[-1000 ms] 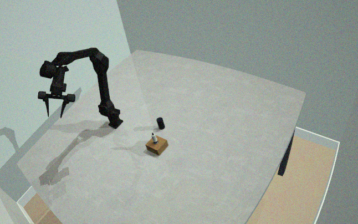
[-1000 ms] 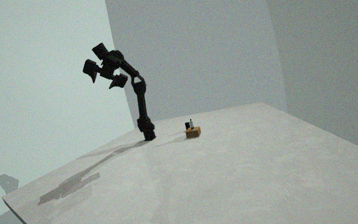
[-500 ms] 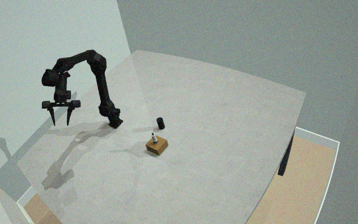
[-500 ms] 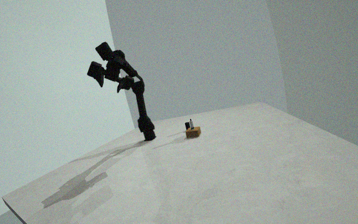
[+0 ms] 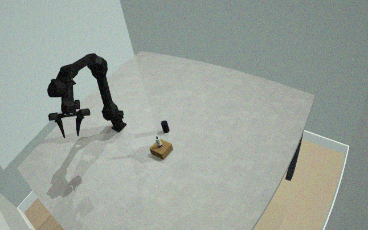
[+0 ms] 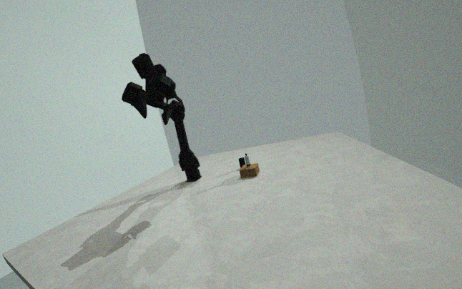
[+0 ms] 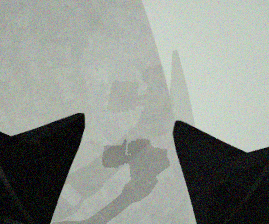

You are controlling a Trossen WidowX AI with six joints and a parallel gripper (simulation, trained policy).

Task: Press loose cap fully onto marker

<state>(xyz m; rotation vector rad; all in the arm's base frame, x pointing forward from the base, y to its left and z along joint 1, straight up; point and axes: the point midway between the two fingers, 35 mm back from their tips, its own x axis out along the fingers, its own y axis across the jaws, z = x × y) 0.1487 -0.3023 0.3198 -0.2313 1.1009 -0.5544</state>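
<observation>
Right now my gripper tip is 90 mm short of the black marker cap, 410 mm to the right of it and 270 mm above it. Also, from my gripper tip: tan holder block: 150 mm ahead, 300 mm to the left, 280 mm below.
</observation>
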